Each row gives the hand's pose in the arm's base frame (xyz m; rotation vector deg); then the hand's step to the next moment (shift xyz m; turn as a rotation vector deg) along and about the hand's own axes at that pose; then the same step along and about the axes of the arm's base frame.
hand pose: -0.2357 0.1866 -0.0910 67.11 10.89 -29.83
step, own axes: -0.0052 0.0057 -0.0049 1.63 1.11 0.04
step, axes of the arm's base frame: -0.0011 0.0076 0.0049 1.94 -0.19 0.27
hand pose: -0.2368 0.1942 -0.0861 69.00 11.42 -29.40
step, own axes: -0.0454 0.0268 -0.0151 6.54 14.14 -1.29
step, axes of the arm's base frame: -0.0248 0.0333 0.0358 12.62 3.11 8.69
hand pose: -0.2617 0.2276 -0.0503 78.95 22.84 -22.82
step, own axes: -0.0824 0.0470 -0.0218 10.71 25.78 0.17
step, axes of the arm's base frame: -0.0492 0.0317 0.0778 22.05 3.22 16.82
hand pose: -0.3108 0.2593 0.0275 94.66 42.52 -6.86
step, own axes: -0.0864 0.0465 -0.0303 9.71 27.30 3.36
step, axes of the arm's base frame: -0.0533 -0.0082 0.0874 23.09 -0.15 17.83
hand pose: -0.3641 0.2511 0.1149 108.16 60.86 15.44
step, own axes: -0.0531 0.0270 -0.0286 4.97 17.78 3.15
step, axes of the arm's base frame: -0.0331 -0.0285 0.0496 14.77 -1.72 11.39
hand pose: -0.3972 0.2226 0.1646 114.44 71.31 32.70
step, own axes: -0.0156 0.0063 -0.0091 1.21 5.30 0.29
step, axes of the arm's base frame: -0.0093 -0.0128 0.0107 3.84 -0.54 3.82
